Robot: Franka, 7 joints.
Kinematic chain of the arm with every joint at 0, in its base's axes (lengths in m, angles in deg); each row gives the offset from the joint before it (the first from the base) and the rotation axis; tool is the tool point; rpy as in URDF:
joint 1: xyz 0 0 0.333 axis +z
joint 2: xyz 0 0 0 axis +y
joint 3: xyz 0 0 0.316 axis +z
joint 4: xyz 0.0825 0 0 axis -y
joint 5: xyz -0.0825 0 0.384 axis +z
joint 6: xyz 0 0 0 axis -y
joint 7: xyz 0.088 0 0 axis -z
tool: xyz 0 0 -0.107 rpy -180 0 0
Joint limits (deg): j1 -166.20..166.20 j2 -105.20..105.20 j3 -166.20..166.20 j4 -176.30..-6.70 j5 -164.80..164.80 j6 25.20..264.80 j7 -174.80..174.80
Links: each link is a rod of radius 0.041 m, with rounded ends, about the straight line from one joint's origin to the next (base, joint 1, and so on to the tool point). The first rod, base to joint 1, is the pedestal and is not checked.
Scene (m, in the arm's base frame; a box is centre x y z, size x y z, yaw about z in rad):
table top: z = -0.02
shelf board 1: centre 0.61 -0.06 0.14 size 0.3 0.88 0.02 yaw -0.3
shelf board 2: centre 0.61 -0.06 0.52 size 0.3 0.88 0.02 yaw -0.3
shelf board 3: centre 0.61 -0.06 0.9 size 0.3 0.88 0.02 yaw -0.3
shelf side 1: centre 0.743 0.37 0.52 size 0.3 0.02 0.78 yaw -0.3
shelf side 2: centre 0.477 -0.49 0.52 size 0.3 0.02 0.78 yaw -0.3
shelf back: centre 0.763 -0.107 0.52 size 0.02 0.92 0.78 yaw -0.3
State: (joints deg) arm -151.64 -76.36 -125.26 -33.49 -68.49 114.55 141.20
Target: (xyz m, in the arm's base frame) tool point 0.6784 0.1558 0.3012
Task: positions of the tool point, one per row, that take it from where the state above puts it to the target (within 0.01 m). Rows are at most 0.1 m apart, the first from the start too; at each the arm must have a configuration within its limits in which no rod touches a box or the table.
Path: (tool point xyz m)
1: 0.5560 0.5786 0.2875
2: 0.5166 0.5475 0.2738
3: 0.4843 0.4901 0.2629
4: 0.4554 0.4141 0.2623
5: 0.4240 0.3293 0.2754
6: 0.3860 0.2463 0.3012
7: 0.4645 0.2424 0.2936
8: 0.5419 0.2251 0.2905
9: 0.6144 0.1954 0.2929
10: 0.6784 0.1558 0.3012

